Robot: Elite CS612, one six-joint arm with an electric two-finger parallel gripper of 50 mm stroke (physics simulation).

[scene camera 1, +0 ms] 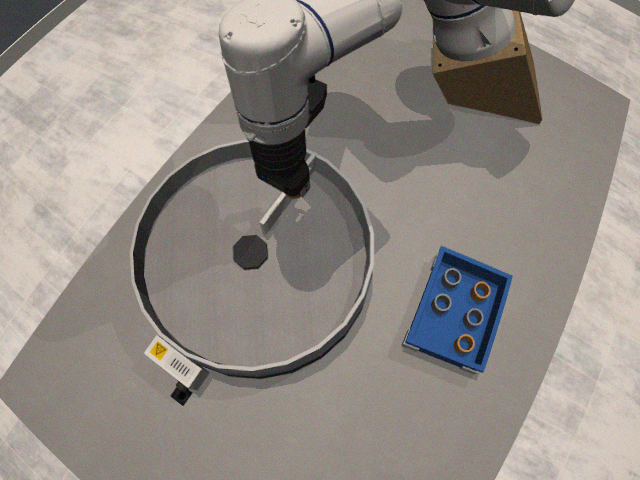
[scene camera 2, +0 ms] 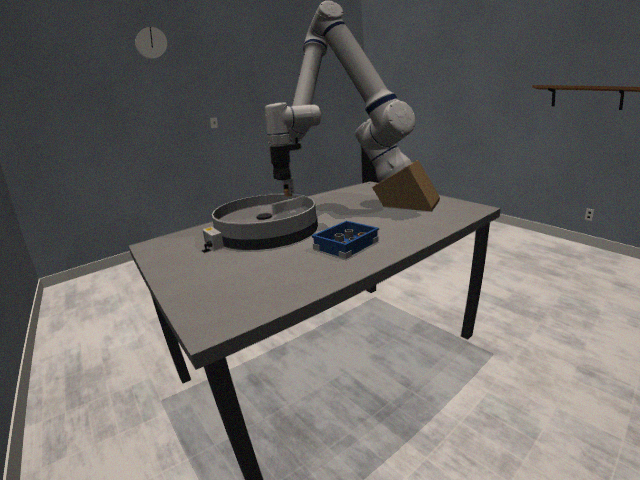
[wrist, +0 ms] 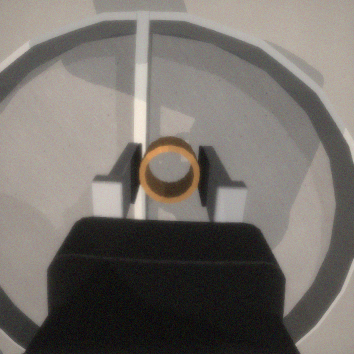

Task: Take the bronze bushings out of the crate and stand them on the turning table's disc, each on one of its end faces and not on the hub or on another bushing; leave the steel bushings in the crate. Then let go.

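Seen in the pictures: gripper, between the fingertips: (scene camera 1: 294, 186) (scene camera 2: 288, 193) (wrist: 169, 162); arm's base, origin of its link: (scene camera 1: 475, 32) (scene camera 2: 395, 172).
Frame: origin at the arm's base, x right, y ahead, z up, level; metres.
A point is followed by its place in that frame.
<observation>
My gripper (wrist: 169, 162) {x 0.065, y 0.559, z -0.013 m} (scene camera 2: 287, 193) {x 0.065, y 0.559, z -0.013 m} is shut on a bronze bushing (wrist: 170, 196) {x 0.063, y 0.574, z 0.001 m} and holds it upright above the turning table's disc (scene camera 1: 206, 310) {x 0.069, y 0.803, z -0.094 m} (wrist: 260, 125) {x -0.012, y 0.540, z -0.094 m}, close to the divider bar. In scene camera 1 the fingers are mostly hidden by the gripper body. The blue crate (scene camera 1: 424, 335) {x -0.253, y 0.600, z -0.142 m} (scene camera 2: 327, 246) {x -0.293, y 0.621, z -0.123 m} holds two bronze bushings, one (scene camera 1: 488, 292) {x -0.308, y 0.471, z -0.117 m} near its far right corner and one (scene camera 1: 458, 346) {x -0.313, y 0.588, z -0.118 m} near its near right corner. Three steel bushings (scene camera 1: 446, 282) {x -0.231, y 0.501, z -0.121 m} (scene camera 1: 435, 305) {x -0.237, y 0.551, z -0.117 m} (scene camera 1: 467, 320) {x -0.302, y 0.539, z -0.118 m} also stand in the crate. The dark hub (scene camera 1: 250, 252) {x 0.074, y 0.677, z -0.086 m} (scene camera 2: 264, 215) {x 0.075, y 0.675, z -0.086 m} is at the disc's middle.
A raised grey wall (scene camera 1: 371, 248) {x -0.093, y 0.559, z -0.049 m} (scene camera 2: 242, 228) {x -0.071, y 0.827, z -0.066 m} rings the disc. A pale divider bar (scene camera 1: 273, 211) {x 0.078, y 0.604, z -0.050 m} (wrist: 142, 105) {x 0.086, y 0.532, z -0.049 m} runs from the wall toward the hub. A white box (scene camera 1: 175, 364) {x 0.047, y 0.909, z -0.089 m} (scene camera 2: 212, 238) {x 0.006, y 0.922, z -0.101 m} with a warning label sits outside the wall. The arm's wooden base (scene camera 1: 488, 85) {x -0.085, y 0.074, z -0.058 m} (scene camera 2: 408, 191) {x -0.130, y 0.051, z -0.063 m} stands at the back.
</observation>
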